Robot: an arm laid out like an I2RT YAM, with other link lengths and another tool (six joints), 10 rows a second.
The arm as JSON. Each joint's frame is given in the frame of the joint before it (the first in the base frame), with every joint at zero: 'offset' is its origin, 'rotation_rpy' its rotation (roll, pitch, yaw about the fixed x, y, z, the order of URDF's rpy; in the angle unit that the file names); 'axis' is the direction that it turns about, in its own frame. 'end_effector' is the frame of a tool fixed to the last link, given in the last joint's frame.
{
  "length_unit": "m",
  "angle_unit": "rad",
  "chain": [
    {
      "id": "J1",
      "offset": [
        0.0,
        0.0,
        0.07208
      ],
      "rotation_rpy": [
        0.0,
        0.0,
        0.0
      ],
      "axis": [
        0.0,
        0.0,
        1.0
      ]
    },
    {
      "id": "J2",
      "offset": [
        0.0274,
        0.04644,
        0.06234
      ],
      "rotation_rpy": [
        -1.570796,
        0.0,
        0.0
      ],
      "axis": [
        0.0,
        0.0,
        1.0
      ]
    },
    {
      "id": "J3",
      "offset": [
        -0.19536,
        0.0,
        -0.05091
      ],
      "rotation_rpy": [
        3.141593,
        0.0,
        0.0
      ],
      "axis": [
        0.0,
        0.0,
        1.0
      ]
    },
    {
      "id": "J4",
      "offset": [
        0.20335,
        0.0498,
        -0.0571
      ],
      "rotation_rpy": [
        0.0,
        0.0,
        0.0
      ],
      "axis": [
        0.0,
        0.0,
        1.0
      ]
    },
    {
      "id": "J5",
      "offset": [
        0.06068,
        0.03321,
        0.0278
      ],
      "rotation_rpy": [
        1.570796,
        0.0,
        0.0
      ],
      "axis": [
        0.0,
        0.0,
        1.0
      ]
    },
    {
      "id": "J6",
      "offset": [
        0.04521,
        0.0,
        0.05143
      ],
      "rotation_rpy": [
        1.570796,
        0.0,
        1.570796
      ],
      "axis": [
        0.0,
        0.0,
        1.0
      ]
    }
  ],
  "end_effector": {
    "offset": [
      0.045,
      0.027,
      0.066
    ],
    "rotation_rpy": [
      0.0,
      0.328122,
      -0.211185
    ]
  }
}
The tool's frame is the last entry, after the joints.
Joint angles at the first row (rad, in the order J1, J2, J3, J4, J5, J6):
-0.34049 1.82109 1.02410 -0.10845 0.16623 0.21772
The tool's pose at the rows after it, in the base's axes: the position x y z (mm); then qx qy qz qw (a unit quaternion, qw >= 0):
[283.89, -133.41, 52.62, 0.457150, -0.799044, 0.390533, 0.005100]
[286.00, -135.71, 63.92, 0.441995, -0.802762, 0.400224, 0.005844]
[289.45, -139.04, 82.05, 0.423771, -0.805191, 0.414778, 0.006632]
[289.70, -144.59, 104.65, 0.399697, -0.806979, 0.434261, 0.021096]
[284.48, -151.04, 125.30, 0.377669, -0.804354, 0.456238, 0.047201]
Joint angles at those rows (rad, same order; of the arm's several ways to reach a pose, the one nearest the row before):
-0.34024 1.81626 1.03104 -0.12015 0.16836 0.22740
-0.33964 1.79450 1.05713 -0.14848 0.19108 0.24627
-0.33813 1.76455 1.10341 -0.19624 0.22202 0.26426
-0.33706 1.73563 1.16580 -0.26516 0.28395 0.28088
-0.33824 1.70627 1.21061 -0.32501 0.36324 0.28144

